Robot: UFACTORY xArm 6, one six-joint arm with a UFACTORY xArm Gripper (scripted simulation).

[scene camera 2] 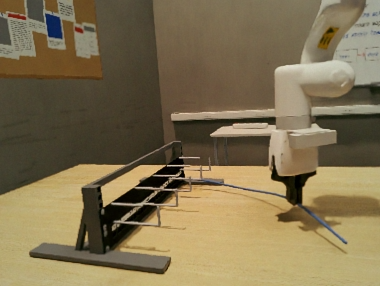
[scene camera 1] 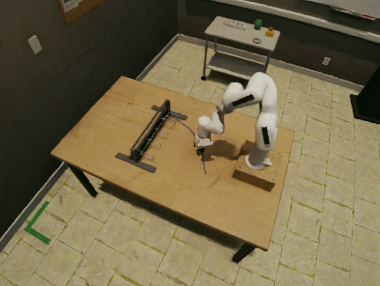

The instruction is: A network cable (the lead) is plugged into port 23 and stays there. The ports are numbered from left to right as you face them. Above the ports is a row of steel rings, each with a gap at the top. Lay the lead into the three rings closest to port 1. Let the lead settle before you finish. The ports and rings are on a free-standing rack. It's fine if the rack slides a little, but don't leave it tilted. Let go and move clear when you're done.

Labels:
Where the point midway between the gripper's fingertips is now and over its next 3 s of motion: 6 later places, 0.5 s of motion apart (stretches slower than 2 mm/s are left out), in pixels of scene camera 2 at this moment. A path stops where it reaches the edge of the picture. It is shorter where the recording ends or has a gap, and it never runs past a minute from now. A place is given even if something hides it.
The gripper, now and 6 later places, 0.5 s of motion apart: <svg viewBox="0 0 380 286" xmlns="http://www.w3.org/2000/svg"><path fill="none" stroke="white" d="M294 203L262 193L221 181L179 169L159 165L158 165L157 166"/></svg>

